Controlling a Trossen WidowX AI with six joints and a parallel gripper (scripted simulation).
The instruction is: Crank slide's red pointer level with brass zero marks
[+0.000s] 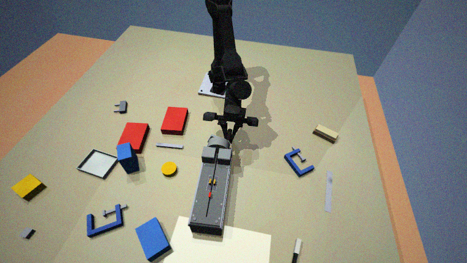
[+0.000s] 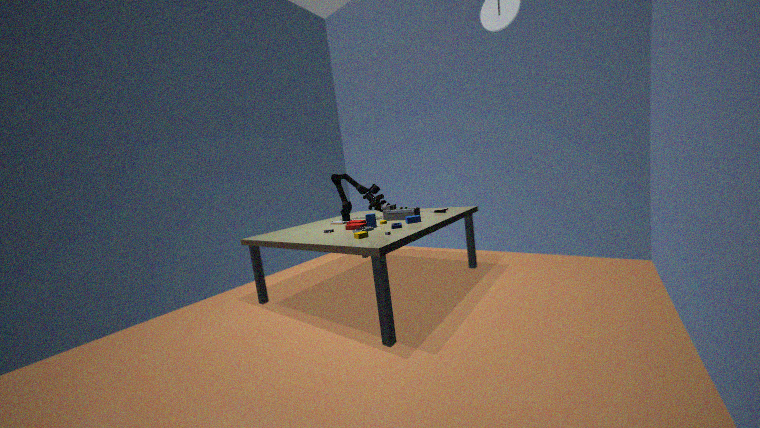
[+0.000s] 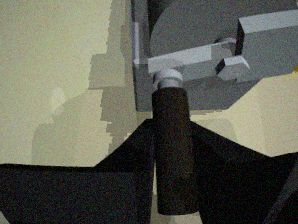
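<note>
Right now my gripper tip is 21 cm short of the red pointer, 1 cm to the right of it and 3 cm below it. The rest, counted from my gripper tip: tan block (20 cm behind, 34 cm to the left, 4 cm below); grey strip (4 cm ahead, 37 cm to the left, 5 cm below); dark crank handle (2 cm behind, 2 cm above).
</note>
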